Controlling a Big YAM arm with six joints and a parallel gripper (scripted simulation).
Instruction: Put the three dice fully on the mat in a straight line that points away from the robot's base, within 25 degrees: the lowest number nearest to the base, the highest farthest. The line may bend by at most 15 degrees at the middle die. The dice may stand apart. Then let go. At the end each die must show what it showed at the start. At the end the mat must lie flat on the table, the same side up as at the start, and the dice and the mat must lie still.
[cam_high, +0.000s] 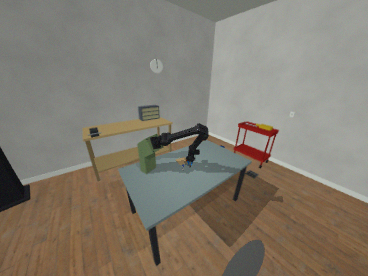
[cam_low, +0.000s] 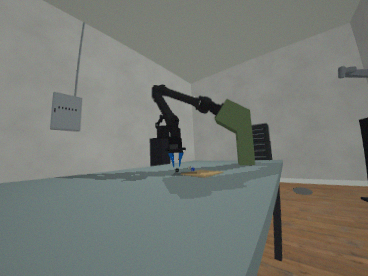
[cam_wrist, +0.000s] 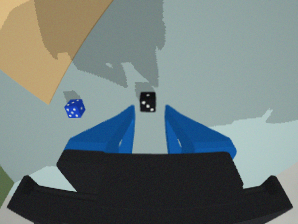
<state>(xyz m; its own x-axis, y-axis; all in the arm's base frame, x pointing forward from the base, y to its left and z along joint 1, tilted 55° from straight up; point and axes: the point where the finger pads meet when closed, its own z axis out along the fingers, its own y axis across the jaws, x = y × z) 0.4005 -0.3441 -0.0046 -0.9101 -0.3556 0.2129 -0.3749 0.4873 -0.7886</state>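
The black die lies 30 mm below my hand. Also, from my hand: blue die (80 mm to the left, 40 mm behind, 30 mm below); white die (110 mm behind, 30 mm to the left, 30 mm below); tan mat (150 mm to the left, 40 mm ahead, 30 mm below).
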